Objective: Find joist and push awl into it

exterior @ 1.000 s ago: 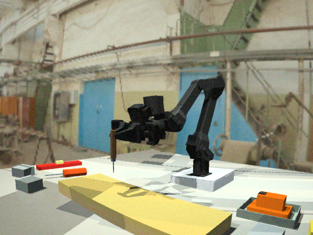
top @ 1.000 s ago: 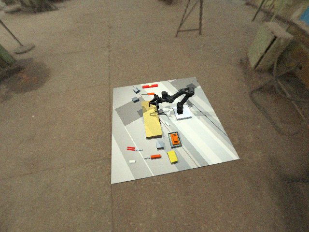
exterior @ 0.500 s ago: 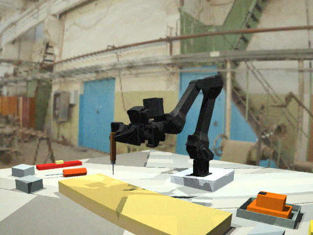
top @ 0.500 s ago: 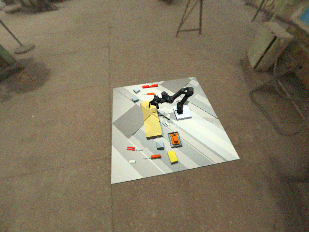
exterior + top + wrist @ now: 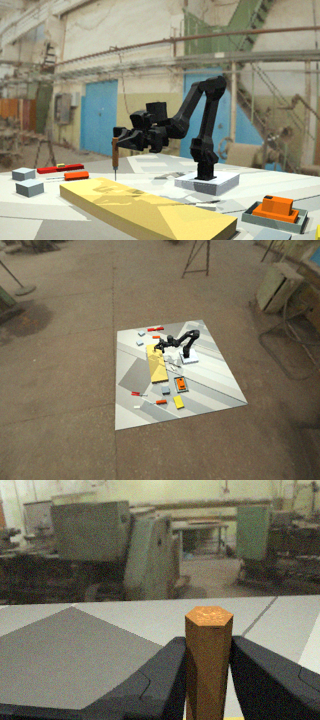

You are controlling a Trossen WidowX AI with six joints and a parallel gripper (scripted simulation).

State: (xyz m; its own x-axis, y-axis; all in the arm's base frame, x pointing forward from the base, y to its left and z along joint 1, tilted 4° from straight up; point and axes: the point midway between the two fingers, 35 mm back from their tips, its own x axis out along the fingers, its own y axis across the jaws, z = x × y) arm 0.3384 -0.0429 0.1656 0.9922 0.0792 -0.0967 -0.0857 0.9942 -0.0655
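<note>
My gripper tip is 60 mm above the awl. The rest, counted from my gripper tip: orange stud finder (250 mm behind, 370 mm to the left, 140 mm below); then grey tray (250 mm behind, 390 mm to the left, 180 mm below); then red level (30 mm behind, 490 mm to the right, 180 mm below).
</note>
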